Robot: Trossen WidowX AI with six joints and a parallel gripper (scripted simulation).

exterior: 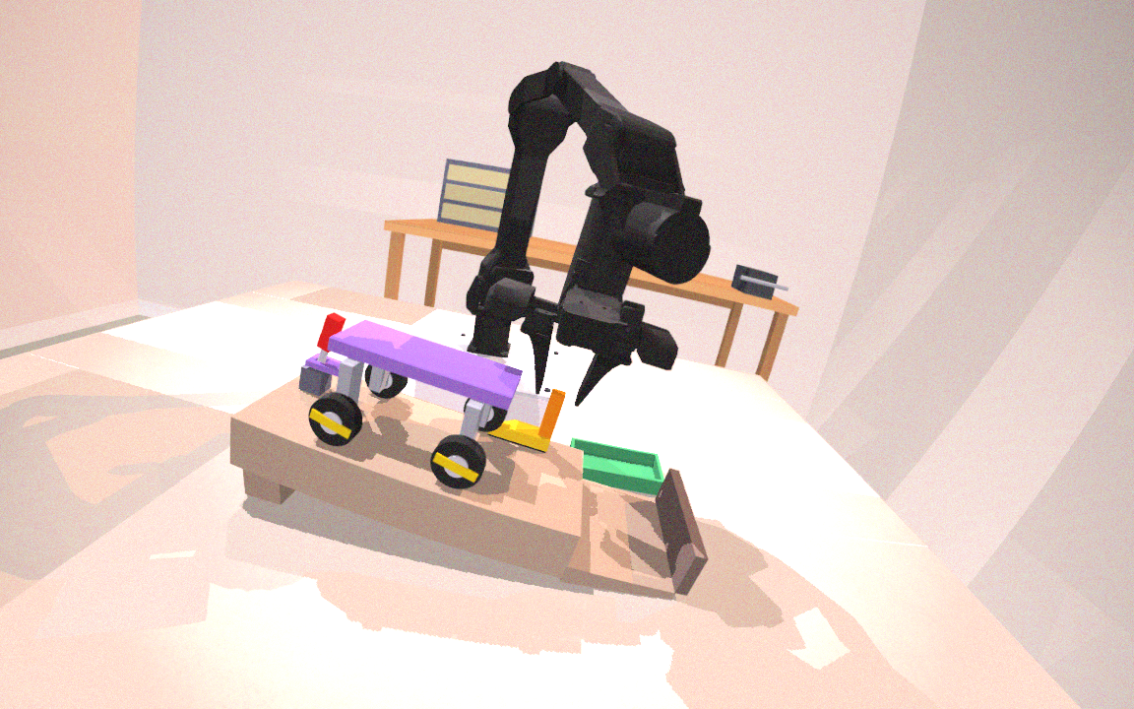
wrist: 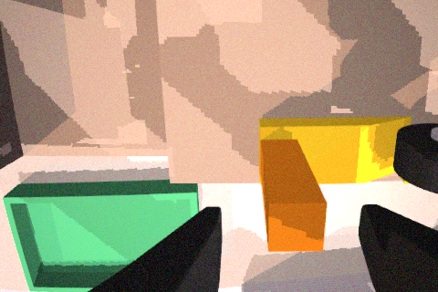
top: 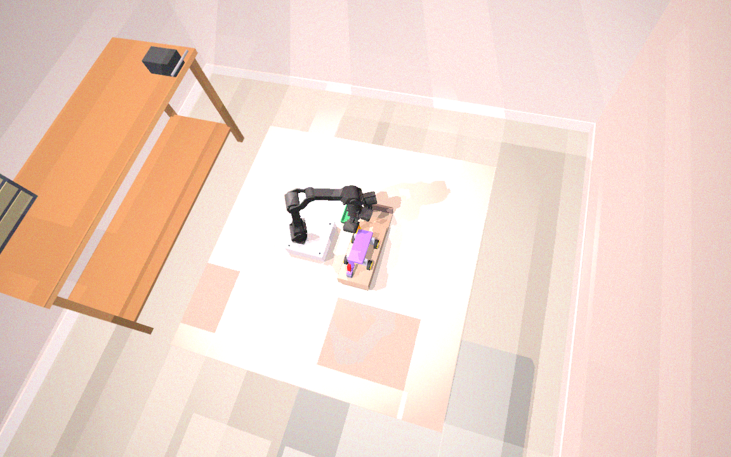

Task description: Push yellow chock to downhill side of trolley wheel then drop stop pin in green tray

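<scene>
My gripper tip is now 3 cm to the left of the yellow chock and 3 cm above it. Round my gripper tip: tan ramp 12 cm to the right, 7 cm below, 5 cm ahead; then trolley 13 cm to the right, 5 cm ahead, 1 cm below; then green tray 12 cm below, 10 cm to the left, 6 cm behind.
</scene>
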